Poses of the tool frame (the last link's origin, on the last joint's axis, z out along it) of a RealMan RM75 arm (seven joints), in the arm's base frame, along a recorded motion.
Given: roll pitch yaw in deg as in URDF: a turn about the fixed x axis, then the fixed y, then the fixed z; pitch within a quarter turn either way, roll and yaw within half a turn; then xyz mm.
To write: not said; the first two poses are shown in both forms.
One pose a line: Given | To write
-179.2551 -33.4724 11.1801 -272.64 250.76 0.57 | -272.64 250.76 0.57 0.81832 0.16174 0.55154 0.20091 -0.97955 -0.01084
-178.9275 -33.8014 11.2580 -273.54 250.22 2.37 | -273.54 250.22 2.37 0.81498 0.16223 0.55632 0.20541 -0.97855 -0.01555
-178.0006 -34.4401 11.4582 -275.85 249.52 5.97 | -275.85 249.52 5.97 0.80828 0.16383 0.56554 0.21787 -0.97555 -0.02877
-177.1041 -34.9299 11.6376 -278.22 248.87 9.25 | -278.22 248.87 9.25 0.80300 0.16538 0.57257 0.22980 -0.97236 -0.04142
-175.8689 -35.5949 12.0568 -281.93 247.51 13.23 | -281.93 247.51 13.23 0.79522 0.16985 0.58205 0.24934 -0.96664 -0.05858
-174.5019 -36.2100 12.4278 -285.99 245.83 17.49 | -285.99 245.83 17.49 0.78795 0.17364 0.59075 0.26949 -0.95989 -0.07731
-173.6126 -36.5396 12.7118 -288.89 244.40 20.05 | -288.89 244.40 20.05 0.78375 0.17680 0.59538 0.28329 -0.95486 -0.08938
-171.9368 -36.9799 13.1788 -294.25 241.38 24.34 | -294.25 241.38 24.34 0.77781 0.18213 0.60153 0.30789 -0.94480 -0.11205
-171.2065 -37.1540 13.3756 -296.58 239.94 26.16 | -296.58 239.94 26.16 0.77540 0.18438 0.60396 0.31844 -0.94008 -0.12184
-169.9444 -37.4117 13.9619 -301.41 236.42 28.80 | -301.41 236.42 28.80 0.77082 0.19164 0.60754 0.34051 -0.92995 -0.13869
